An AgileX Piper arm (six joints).
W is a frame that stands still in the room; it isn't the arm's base.
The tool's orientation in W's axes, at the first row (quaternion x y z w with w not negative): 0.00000, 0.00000, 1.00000, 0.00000
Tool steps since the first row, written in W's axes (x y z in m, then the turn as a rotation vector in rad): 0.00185, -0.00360, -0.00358, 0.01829, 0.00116, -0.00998; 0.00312, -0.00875, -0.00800, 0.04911, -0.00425, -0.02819; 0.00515, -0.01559, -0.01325, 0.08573, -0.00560, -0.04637; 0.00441, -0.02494, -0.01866, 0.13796, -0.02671, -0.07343; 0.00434, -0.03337, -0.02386, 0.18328, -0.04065, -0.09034; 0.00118, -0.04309, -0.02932, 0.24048, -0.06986, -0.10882; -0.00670, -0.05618, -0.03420, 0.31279, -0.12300, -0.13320; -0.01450, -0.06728, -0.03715, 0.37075, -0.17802, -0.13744; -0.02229, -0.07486, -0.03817, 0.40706, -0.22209, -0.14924; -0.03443, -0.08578, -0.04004, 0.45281, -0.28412, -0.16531; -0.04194, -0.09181, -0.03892, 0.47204, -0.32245, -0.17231; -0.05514, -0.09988, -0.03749, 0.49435, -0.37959, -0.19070; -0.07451, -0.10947, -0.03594, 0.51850, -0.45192, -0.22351
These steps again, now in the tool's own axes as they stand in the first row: -0.00185, 0.00360, -0.00358, -0.01829, -0.00116, -0.00998; -0.00312, 0.00875, -0.00800, -0.04911, 0.00425, -0.02819; -0.00515, 0.01559, -0.01325, -0.08573, 0.00560, -0.04637; -0.00441, 0.02494, -0.01866, -0.13796, 0.02671, -0.07343; -0.00434, 0.03337, -0.02386, -0.18328, 0.04065, -0.09034; -0.00118, 0.04309, -0.02932, -0.24048, 0.06986, -0.10882; 0.00670, 0.05618, -0.03420, -0.31279, 0.12300, -0.13320; 0.01450, 0.06728, -0.03715, -0.37075, 0.17802, -0.13744; 0.02229, 0.07486, -0.03817, -0.40706, 0.22209, -0.14924; 0.03443, 0.08578, -0.04004, -0.45281, 0.28412, -0.16531; 0.04194, 0.09181, -0.03892, -0.47204, 0.32245, -0.17231; 0.05514, 0.09988, -0.03749, -0.49435, 0.37959, -0.19070; 0.07451, 0.10947, -0.03594, -0.51850, 0.45192, -0.22351
